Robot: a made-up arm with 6 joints. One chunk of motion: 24 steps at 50 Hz.
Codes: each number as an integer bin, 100 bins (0 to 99) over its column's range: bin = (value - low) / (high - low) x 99, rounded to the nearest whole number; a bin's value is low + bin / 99 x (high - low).
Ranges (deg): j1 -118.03..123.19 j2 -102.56..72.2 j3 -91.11..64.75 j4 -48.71..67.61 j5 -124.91..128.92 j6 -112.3..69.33
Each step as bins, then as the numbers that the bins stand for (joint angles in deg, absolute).
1 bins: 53 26 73 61 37 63
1 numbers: 11.11 -56.66 23.82 22.96 -30.04 3.28
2 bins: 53 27 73 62 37 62
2 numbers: 11.11 -54.90 23.82 24.14 -30.04 1.45
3 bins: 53 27 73 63 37 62
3 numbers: 11.11 -54.90 23.82 25.31 -30.04 1.45
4 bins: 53 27 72 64 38 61
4 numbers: 11.11 -54.90 22.24 26.49 -27.48 -0.39
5 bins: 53 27 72 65 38 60
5 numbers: 11.11 -54.90 22.24 27.66 -27.48 -2.22
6 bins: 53 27 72 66 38 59
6 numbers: 11.11 -54.90 22.24 28.84 -27.48 -4.06
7 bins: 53 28 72 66 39 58
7 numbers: 11.11 -53.13 22.24 28.84 -24.92 -5.89
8 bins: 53 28 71 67 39 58
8 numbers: 11.11 -53.13 20.67 30.01 -24.92 -5.89
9 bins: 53 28 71 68 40 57
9 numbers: 11.11 -53.13 20.67 31.19 -22.35 -7.73
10 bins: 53 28 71 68 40 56
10 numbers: 11.11 -53.13 20.67 31.19 -22.35 -9.56
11 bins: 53 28 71 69 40 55
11 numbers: 11.11 -53.13 20.67 32.36 -22.35 -11.39
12 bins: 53 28 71 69 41 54
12 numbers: 11.11 -53.13 20.67 32.36 -19.79 -13.23
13 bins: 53 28 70 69 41 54
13 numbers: 11.11 -53.13 19.09 32.36 -19.79 -13.23
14 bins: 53 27 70 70 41 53
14 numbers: 11.11 -54.90 19.09 33.54 -19.79 -15.06
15 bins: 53 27 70 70 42 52
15 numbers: 11.11 -54.90 19.09 33.54 -17.22 -16.90
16 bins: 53 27 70 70 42 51
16 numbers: 11.11 -54.90 19.09 33.54 -17.22 -18.73
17 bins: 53 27 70 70 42 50
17 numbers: 11.11 -54.90 19.09 33.54 -17.22 -20.57
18 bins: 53 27 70 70 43 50
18 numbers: 11.11 -54.90 19.09 33.54 -14.66 -20.57
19 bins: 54 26 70 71 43 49
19 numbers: 13.54 -56.66 19.09 34.71 -14.66 -22.40
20 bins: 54 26 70 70 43 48
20 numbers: 13.54 -56.66 19.09 33.54 -14.66 -24.24
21 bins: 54 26 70 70 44 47
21 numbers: 13.54 -56.66 19.09 33.54 -12.10 -26.07
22 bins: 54 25 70 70 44 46
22 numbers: 13.54 -58.43 19.09 33.54 -12.10 -27.91
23 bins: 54 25 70 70 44 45
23 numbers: 13.54 -58.43 19.09 33.54 -12.10 -29.74
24 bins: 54 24 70 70 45 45
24 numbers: 13.54 -60.19 19.09 33.54 -9.53 -29.74
